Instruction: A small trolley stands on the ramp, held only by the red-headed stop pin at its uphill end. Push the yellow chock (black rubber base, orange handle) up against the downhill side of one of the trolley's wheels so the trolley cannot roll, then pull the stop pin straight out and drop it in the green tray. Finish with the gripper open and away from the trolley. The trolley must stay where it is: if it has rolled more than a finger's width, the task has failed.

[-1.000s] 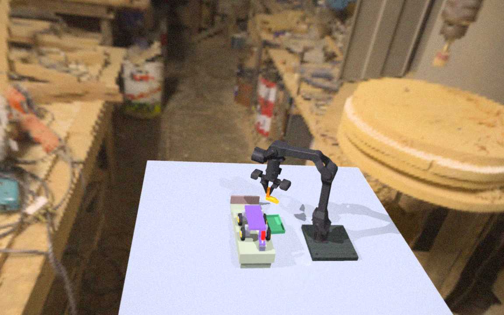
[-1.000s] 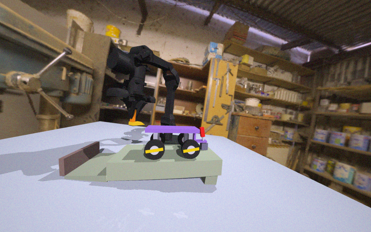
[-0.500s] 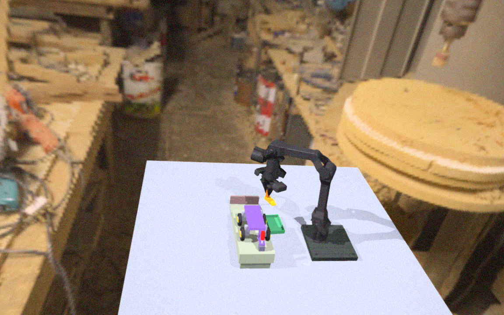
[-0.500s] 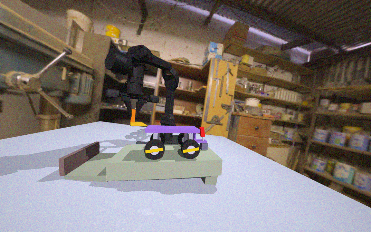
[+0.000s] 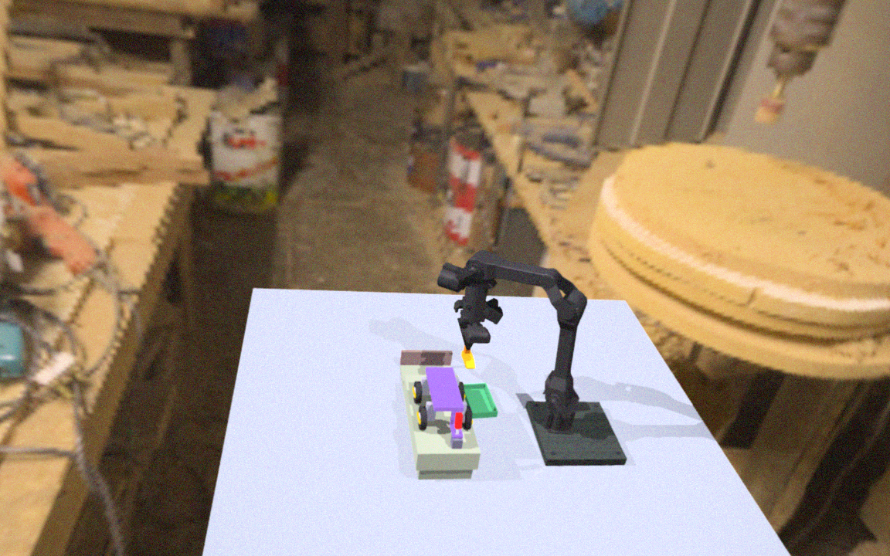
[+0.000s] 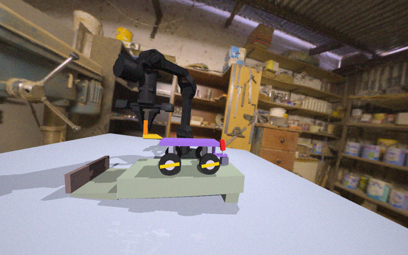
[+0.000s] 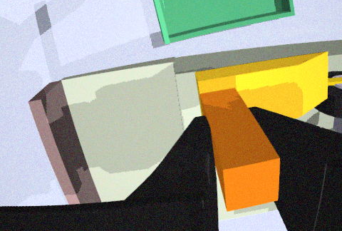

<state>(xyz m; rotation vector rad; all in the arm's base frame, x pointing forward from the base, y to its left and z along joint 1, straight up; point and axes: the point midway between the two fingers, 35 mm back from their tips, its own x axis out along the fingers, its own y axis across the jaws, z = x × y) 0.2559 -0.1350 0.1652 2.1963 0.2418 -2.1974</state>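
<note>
Now: the red-headed stop pin 40 mm ahead of my gripper tip, 280 mm to the left of it and 30 mm below it. Also, from my gripper tip: yellow chock: 20 mm to the left, 10 mm below; then purple trolley: 70 mm ahead, 170 mm to the left, 40 mm below; then green tray: 50 mm behind, 40 mm to the left, 160 mm below.
</note>
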